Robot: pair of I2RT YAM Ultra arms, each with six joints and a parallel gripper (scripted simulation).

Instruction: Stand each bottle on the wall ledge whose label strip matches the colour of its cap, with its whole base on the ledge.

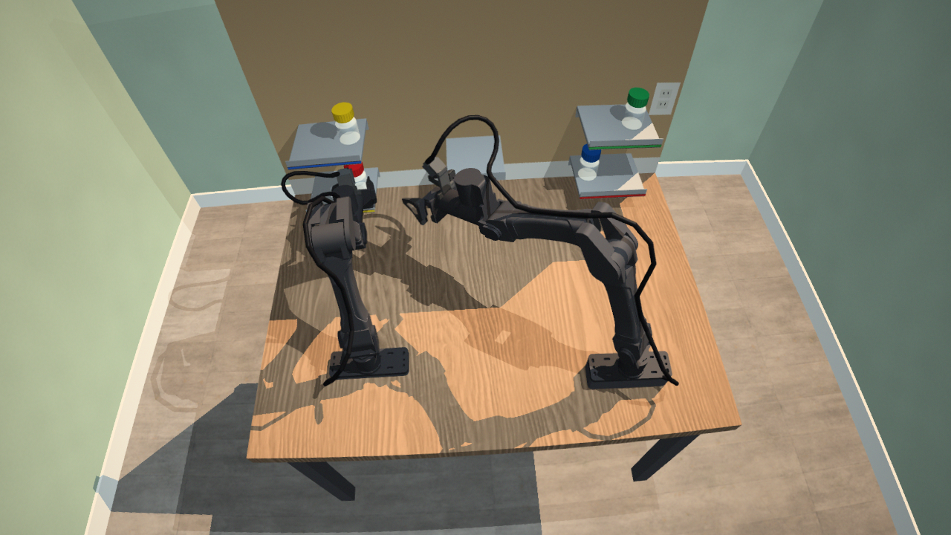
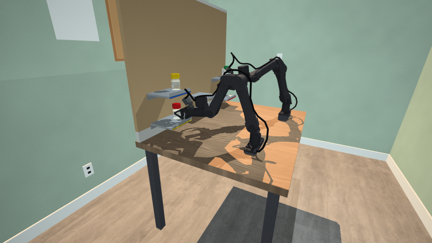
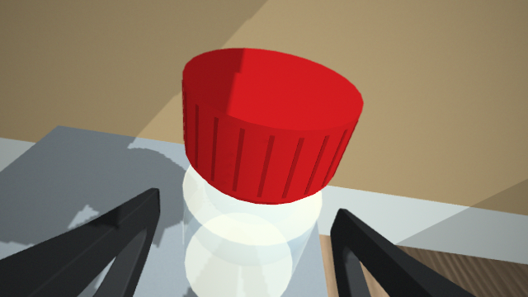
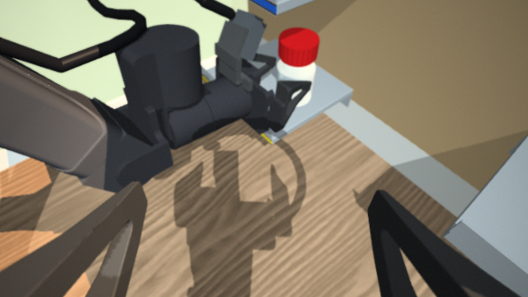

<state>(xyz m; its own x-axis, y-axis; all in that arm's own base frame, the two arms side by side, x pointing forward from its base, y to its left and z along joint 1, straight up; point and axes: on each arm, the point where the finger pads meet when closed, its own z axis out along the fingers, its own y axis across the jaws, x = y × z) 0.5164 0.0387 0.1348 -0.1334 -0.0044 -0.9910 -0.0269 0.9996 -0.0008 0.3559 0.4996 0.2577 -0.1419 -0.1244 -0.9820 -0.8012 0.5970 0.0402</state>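
The red-capped bottle is 20 mm ahead of my left hand. From my left hand the other things lie so: brown wall panel: 330 mm to the right, 300 mm above, 160 mm ahead; blue-capped bottle: 680 mm to the right, 90 mm ahead; yellow-capped bottle: 190 mm above, 20 mm ahead, 10 mm to the right.
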